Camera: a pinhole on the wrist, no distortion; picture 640 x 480 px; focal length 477.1 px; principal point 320.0 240.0 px. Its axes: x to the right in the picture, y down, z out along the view. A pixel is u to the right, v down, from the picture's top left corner.
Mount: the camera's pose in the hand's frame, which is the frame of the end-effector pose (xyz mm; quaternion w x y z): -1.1 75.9 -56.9 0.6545 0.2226 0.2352 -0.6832
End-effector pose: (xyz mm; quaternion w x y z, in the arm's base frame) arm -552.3 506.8 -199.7 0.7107 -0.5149 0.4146 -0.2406
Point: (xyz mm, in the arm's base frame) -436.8 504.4 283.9
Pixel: 605.9 155.0
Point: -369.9 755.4 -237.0
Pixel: outside the picture
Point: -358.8 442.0 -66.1
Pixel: 415.4 413.8
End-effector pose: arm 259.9 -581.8 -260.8 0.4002 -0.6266 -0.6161 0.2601
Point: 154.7 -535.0 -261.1
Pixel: 341.9 324.5
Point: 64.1 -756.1 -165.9
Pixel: outside the picture
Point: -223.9 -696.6 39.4
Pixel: 580.2 157.7
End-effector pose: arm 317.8 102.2 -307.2 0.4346 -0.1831 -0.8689 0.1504
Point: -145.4 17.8 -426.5
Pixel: 163.5 357.4
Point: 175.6 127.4 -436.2
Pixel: 25.4 227.6
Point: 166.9 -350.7 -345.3
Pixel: 553.1 108.6
